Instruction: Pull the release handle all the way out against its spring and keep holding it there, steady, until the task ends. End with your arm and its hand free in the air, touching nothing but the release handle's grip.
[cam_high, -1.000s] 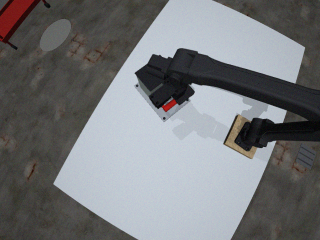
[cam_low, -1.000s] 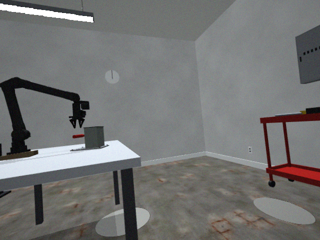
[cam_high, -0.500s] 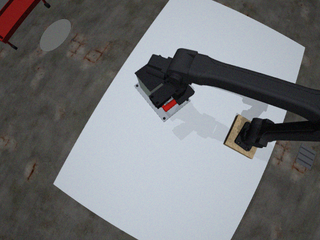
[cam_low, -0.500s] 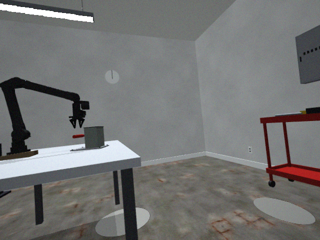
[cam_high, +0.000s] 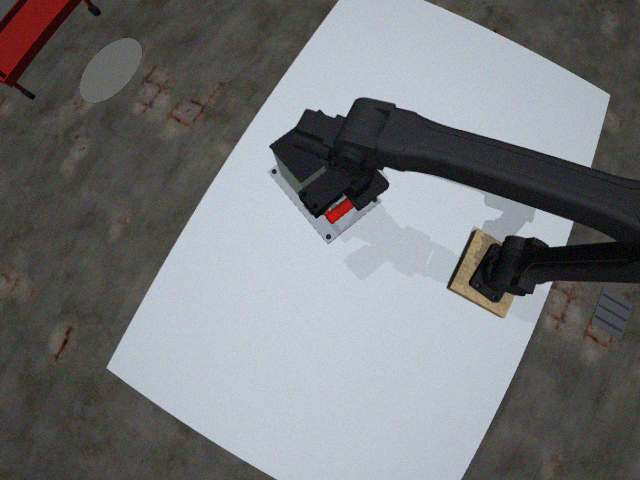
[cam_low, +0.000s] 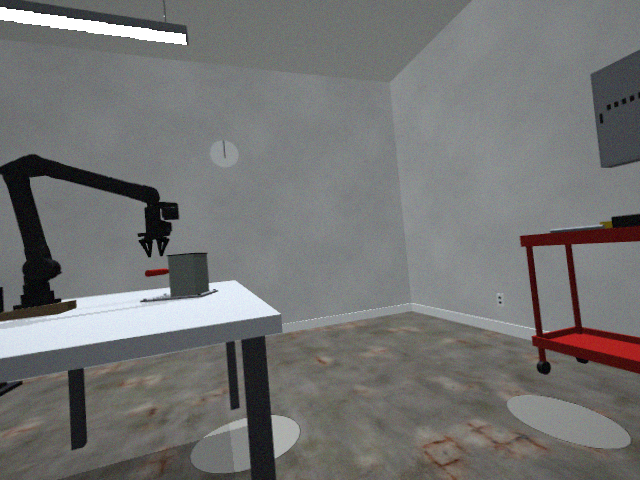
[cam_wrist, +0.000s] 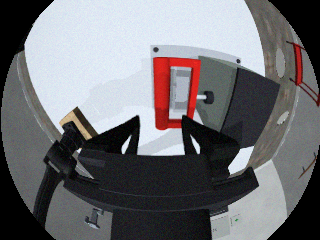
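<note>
Now: hand 5 cm short of the release handle, 2 cm to the left of it and 7 cm above it. The rest, counted from my hand: baseplate (9 cm ahead, 3 cm to the right, 17 cm below).
</note>
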